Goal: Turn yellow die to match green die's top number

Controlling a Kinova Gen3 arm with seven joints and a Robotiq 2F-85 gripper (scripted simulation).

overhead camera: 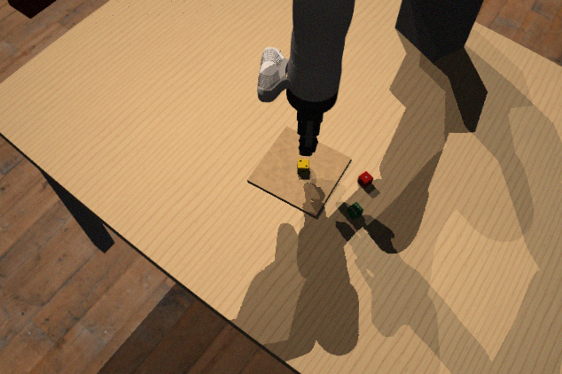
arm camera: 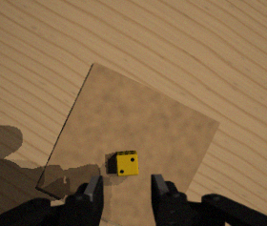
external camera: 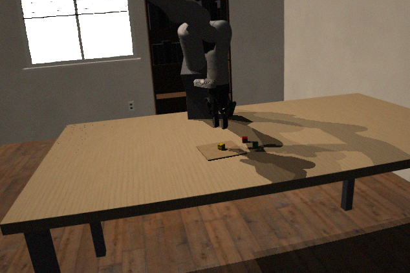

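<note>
The yellow die is 90 mm below my hand. Round my hand: red die: 30 mm behind, 110 mm to the left, 90 mm below; then green die: 30 mm ahead, 120 mm to the left, 90 mm below; then brown mat: 100 mm below.
</note>
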